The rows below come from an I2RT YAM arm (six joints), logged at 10 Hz.
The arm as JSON. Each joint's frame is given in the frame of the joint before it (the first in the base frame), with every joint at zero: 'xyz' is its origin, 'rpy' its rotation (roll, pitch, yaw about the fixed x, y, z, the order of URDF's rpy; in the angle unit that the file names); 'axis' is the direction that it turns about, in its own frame. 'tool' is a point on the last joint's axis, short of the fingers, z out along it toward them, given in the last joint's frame.
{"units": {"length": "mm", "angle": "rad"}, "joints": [
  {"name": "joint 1", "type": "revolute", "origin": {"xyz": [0.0, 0.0, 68.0], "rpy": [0.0, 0.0, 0.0]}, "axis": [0.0, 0.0, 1.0]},
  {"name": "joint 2", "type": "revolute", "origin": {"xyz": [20.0, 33.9, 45.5], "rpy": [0.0, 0.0, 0.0]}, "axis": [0.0, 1.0, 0.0]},
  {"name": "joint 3", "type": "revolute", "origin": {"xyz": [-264.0, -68.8, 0.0], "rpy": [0.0, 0.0, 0.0]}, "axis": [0.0, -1.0, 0.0]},
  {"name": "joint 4", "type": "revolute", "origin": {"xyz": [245.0, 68.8, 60.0], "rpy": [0.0, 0.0, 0.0]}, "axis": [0.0, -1.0, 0.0]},
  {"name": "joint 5", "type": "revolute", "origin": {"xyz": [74.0, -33.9, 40.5], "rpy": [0.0, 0.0, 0.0]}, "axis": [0.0, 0.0, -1.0]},
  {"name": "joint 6", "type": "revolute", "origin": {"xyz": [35.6, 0.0, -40.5], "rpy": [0.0, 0.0, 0.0]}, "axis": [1.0, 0.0, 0.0]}
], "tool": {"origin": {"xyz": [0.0, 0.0, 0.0], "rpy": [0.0, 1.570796, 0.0]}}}
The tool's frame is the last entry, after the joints.
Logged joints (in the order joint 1, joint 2, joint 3, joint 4, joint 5, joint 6), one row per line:
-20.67, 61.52, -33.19, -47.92, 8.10, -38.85
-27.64, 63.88, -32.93, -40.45, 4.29, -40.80
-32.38, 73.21, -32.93, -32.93, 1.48, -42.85
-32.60, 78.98, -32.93, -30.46, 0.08, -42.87
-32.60, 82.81, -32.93, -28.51, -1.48, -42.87
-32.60, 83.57, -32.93, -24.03, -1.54, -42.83
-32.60, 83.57, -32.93, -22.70, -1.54, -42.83
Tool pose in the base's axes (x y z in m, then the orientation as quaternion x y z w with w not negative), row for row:
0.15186, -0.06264, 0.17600, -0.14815, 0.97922, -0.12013, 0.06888
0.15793, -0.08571, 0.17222, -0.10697, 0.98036, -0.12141, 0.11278
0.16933, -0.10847, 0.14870, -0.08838, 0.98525, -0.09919, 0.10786
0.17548, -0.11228, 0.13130, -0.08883, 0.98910, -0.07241, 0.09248
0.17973, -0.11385, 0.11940, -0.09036, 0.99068, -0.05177, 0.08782
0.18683, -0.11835, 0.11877, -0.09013, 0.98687, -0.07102, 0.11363
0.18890, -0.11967, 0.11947, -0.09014, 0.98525, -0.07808, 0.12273
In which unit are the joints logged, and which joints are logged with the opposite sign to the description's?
The joints are logged in degrees. Opposite sign: joint 3.
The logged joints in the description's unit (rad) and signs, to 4 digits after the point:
-0.3608, 1.0737, 0.5793, -0.8364, 0.1414, -0.6781
-0.4824, 1.1149, 0.5747, -0.7060, 0.0749, -0.7121
-0.5651, 1.2778, 0.5747, -0.5747, 0.0258, -0.7479
-0.5690, 1.3785, 0.5747, -0.5316, 0.0014, -0.7482
-0.5690, 1.4453, 0.5747, -0.4976, -0.0258, -0.7482
-0.5690, 1.4586, 0.5747, -0.4194, -0.0269, -0.7475
-0.5690, 1.4586, 0.5747, -0.3962, -0.0269, -0.7475

